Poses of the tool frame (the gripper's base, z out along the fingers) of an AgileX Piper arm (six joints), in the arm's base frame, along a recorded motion.
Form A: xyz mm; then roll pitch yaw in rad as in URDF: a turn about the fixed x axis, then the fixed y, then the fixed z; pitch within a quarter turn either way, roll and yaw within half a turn.
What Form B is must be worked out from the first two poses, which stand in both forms.
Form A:
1: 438 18 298 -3.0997 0.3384 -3.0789
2: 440 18 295 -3.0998 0.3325 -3.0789
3: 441 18 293 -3.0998 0.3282 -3.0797
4: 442 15 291 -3.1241 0.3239 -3.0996
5: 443 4 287 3.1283 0.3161 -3.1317
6: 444 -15 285 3.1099 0.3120 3.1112
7: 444 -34 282 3.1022 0.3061 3.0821
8: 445 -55 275 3.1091 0.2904 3.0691
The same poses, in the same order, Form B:
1: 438 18 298 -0.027 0.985 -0.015 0.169
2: 440 18 295 -0.027 0.986 -0.015 0.166
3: 441 18 293 -0.027 0.986 -0.016 0.164
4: 442 15 291 -0.019 0.987 -0.005 0.161
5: 443 4 287 -0.006 0.987 0.007 0.157
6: 444 -15 285 0.013 0.988 0.013 0.156
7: 444 -34 282 0.026 0.988 0.015 0.153
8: 445 -55 275 0.034 0.989 0.011 0.145
